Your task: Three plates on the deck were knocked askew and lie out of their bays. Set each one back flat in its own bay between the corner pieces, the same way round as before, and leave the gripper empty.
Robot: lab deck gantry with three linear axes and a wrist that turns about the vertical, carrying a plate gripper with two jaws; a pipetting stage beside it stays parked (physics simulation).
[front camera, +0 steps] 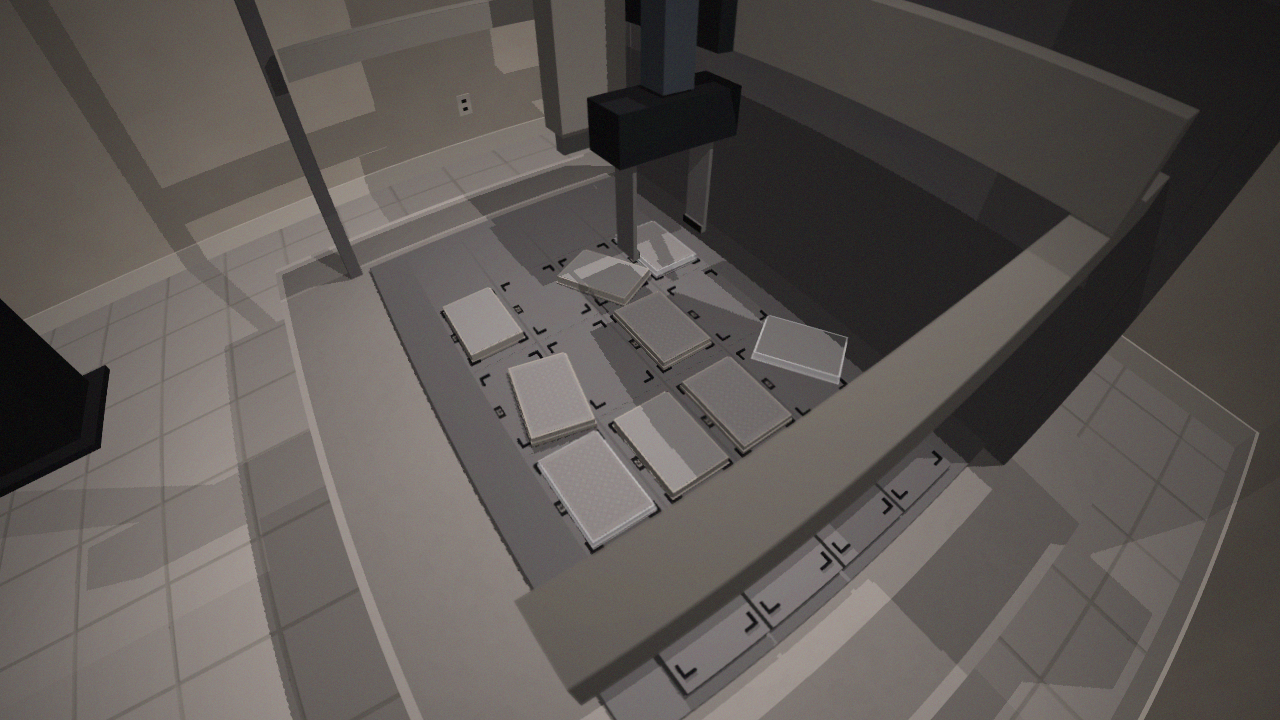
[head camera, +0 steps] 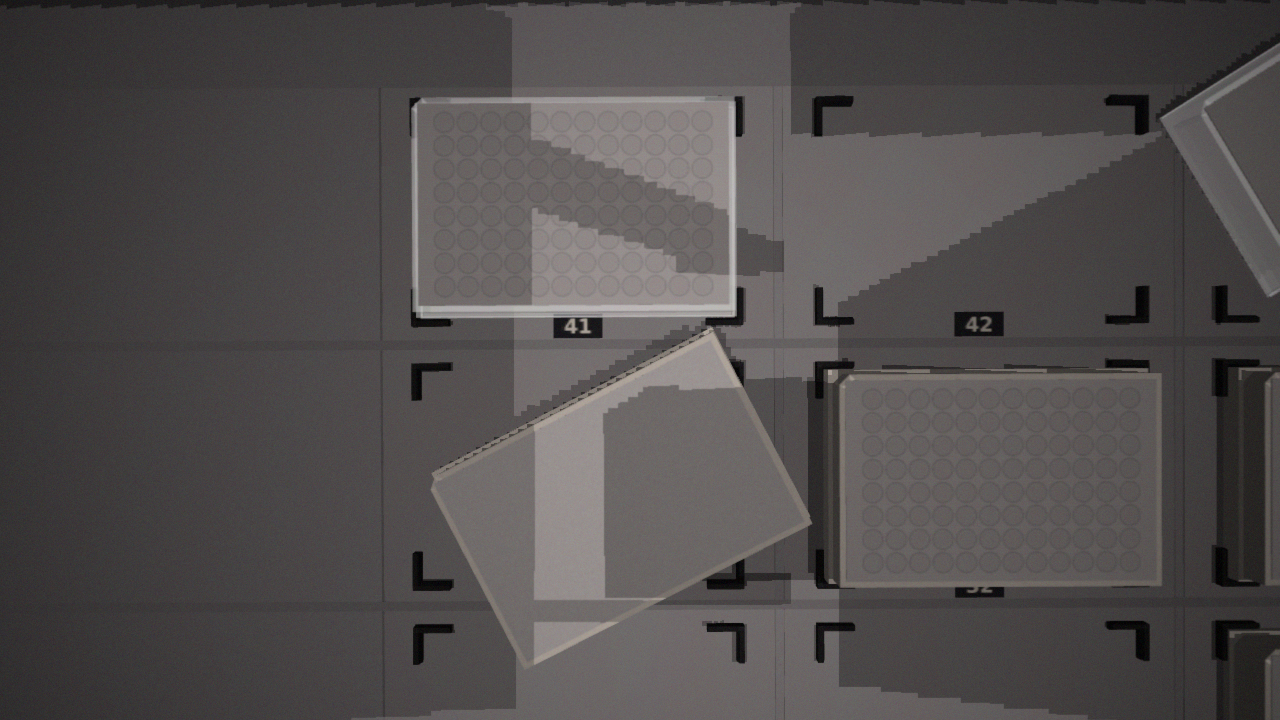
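Pixels of known places: gripper, fingertip midpoint: (front camera: pixel 662 238); robot's base, origin of the base link: (front camera: pixel 443 313).
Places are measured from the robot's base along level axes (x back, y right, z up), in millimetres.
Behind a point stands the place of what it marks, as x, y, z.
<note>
One askew plate (front camera: pixel 601 277) {-91, -240, 16} (head camera: pixel 572 510) {-63, -247, 15} lies turned across its bay below bay 41, overlapping corner pieces; its bay label is hidden. A second, clear-edged askew plate (front camera: pixel 799 347) {-378, -390, 16} (head camera: pixel 1248 134) {-322, -389, 16} lies turned at the right of the deck, cut off by the edge in the head view. A third plate (front camera: pixel 552 395) {-255, -64, 16} sits turned a little off its corner pieces in the left part of the deck in the front view. My gripper (front camera: pixel 662 240) {-219, -260, 158} is open, its two jaws apart and empty above the far end of the deck, near the first plate. The jaws do not show in the head view.
A clear plate (front camera: pixel 664 248) {-84, -370, 14} (head camera: pixel 572 205) {-64, -363, 14} sits in bay 41. A plate (front camera: pixel 662 329) {-238, -251, 14} (head camera: pixel 1000 479) {-228, -257, 14} sits right of the first askew plate. Other plates (front camera: pixel 483 322) {-74, -43, 14} (front camera: pixel 597 488) {-400, -42, 14} (front camera: pixel 671 443) {-399, -147, 15} (front camera: pixel 736 402) {-398, -252, 15} stand in bays. A thick beam (front camera: pixel 805 456) {-619, -18, 400} crosses the near side.
</note>
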